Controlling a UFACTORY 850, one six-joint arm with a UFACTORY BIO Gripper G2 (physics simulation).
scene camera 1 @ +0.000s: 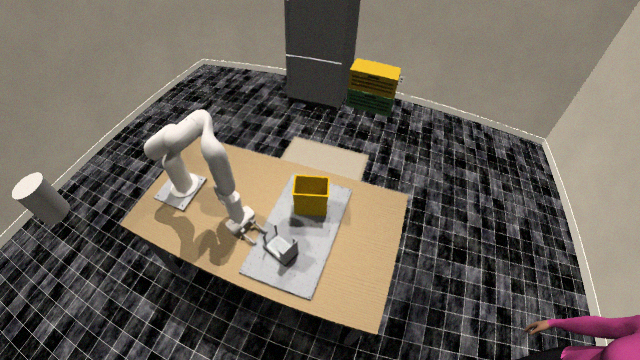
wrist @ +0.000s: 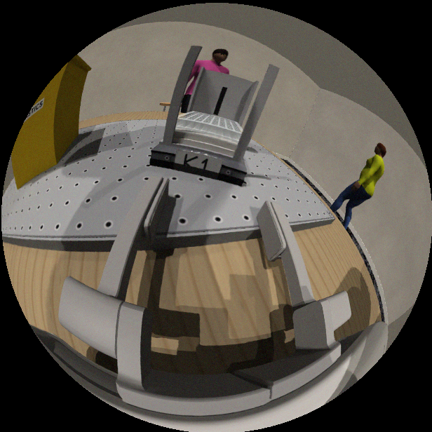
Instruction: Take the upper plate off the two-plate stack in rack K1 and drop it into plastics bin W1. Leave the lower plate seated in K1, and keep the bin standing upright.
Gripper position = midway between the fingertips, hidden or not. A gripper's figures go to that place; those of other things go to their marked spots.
Scene:
My gripper point(wrist: 217, 197): 0.11 m from the lens. A gridded plate point(wrist: 207, 125) is 0.16 m from the lens.

